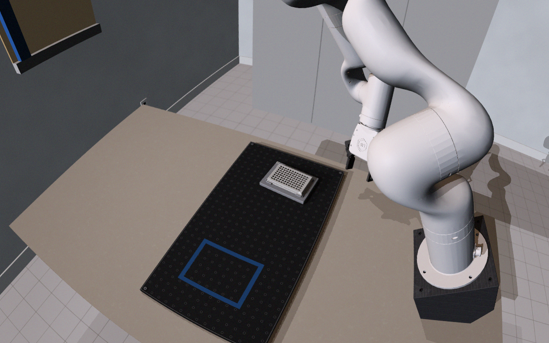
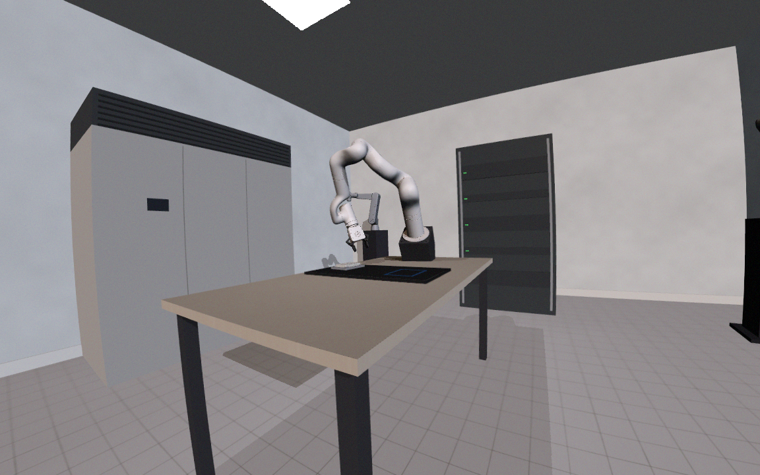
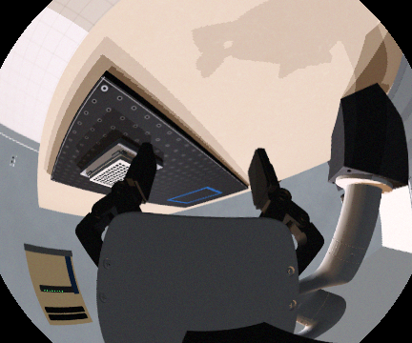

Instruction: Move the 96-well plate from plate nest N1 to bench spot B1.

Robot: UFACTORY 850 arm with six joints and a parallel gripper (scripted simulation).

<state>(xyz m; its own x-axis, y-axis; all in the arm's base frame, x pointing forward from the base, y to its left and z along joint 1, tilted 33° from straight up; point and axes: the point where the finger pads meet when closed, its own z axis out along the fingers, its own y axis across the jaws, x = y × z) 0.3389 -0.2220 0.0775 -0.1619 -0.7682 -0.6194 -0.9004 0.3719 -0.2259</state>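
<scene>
Now: hand 20 cm short of the white 96-well plate, 9 cm to the right of it and 8 cm above it. The rest, counted from my hand: grey plate nest N1 (20 cm ahead, 9 cm to the left, 10 cm below).
</scene>
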